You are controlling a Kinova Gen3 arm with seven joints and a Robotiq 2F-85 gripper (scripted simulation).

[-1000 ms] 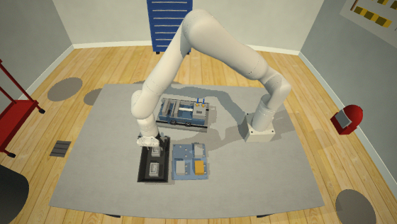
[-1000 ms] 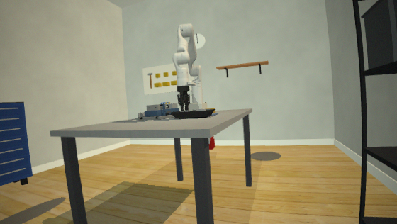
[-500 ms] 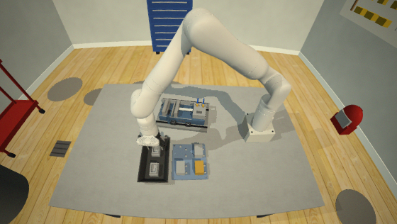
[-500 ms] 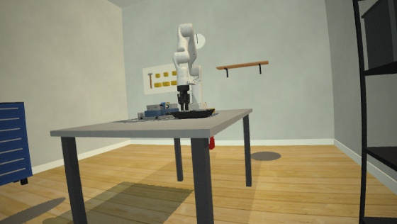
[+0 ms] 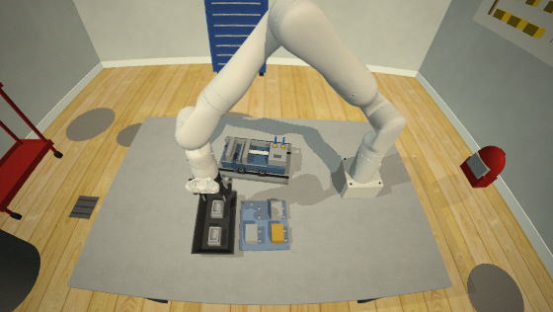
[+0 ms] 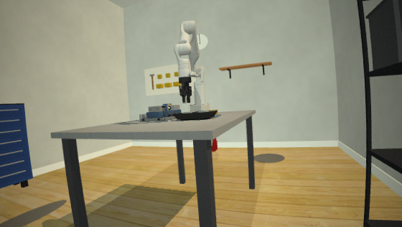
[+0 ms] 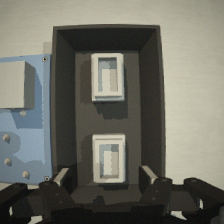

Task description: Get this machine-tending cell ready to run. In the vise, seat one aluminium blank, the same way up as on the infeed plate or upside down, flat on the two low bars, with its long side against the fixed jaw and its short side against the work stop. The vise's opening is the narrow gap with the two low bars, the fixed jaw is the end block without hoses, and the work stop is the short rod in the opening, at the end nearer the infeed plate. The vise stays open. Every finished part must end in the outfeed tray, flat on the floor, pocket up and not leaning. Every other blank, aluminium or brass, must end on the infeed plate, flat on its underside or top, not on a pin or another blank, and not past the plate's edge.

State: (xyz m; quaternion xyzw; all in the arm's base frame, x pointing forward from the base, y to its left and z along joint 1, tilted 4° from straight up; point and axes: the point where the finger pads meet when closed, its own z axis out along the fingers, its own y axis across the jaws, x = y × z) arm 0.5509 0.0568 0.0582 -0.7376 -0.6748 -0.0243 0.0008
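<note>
Right now the brass blank is 20 cm behind my hand, 12 cm to the left of it and 9 cm below it. Also, from my hand: hose block 24 cm behind, 20 cm to the right, 4 cm below; then vise 22 cm to the right, 15 cm behind, 7 cm below.
</note>
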